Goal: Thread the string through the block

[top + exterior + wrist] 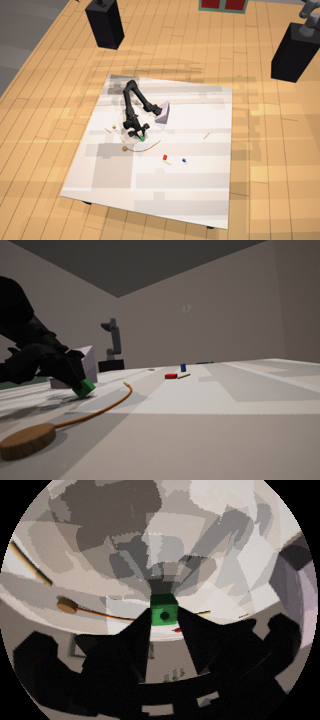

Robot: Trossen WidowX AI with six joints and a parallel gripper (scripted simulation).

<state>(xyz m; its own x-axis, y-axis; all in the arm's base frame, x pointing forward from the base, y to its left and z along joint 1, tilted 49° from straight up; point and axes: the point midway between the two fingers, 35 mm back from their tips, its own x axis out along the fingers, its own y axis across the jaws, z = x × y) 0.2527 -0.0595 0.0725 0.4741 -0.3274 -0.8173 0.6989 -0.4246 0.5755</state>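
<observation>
My gripper tip is now right at the green block. From my gripper tip the other things lie so: small wooden cylinder: 50 mm behind, 290 mm to the right, 10 mm below; round wooden button: 130 mm ahead, 120 mm to the right, 20 mm below; red block: 110 mm ahead, 240 mm to the left, 20 mm below.
</observation>
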